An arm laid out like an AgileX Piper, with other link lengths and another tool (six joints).
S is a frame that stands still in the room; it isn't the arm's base.
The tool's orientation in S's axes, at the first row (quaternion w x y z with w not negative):
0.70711, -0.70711, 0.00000, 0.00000
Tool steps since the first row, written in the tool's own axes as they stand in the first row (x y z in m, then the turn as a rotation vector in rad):
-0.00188, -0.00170, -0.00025, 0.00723, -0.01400, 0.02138
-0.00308, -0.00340, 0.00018, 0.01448, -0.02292, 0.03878
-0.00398, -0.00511, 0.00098, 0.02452, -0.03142, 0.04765
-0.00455, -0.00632, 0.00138, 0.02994, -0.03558, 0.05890
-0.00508, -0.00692, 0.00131, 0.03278, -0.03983, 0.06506
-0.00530, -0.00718, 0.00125, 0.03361, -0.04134, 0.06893
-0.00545, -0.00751, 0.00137, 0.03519, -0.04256, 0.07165
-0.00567, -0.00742, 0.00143, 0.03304, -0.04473, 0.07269
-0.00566, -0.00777, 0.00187, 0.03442, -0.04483, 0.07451
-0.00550, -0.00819, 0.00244, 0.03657, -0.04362, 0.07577
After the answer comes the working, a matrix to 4 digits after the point.
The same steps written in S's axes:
-0.00188, -0.00025, 0.00170, 0.00723, 0.02138, 0.01400
-0.00308, 0.00018, 0.00340, 0.01448, 0.03878, 0.02292
-0.00398, 0.00098, 0.00511, 0.02452, 0.04765, 0.03142
-0.00455, 0.00138, 0.00632, 0.02994, 0.05890, 0.03558
-0.00508, 0.00131, 0.00692, 0.03278, 0.06506, 0.03983
-0.00530, 0.00125, 0.00718, 0.03361, 0.06893, 0.04134
-0.00545, 0.00137, 0.00751, 0.03519, 0.07165, 0.04256
-0.00567, 0.00143, 0.00742, 0.03304, 0.07269, 0.04473
-0.00566, 0.00187, 0.00777, 0.03442, 0.07451, 0.04483
-0.00550, 0.00244, 0.00819, 0.03657, 0.07577, 0.04362

The tool's axes in the first row as the columns of a matrix, in S's axes (rounded; the answer above uses it unrounded):
1.0000, 0.0000, 0.0000
0.0000, 0.0000, 1.0000
0.0000, -1.0000, 0.0000

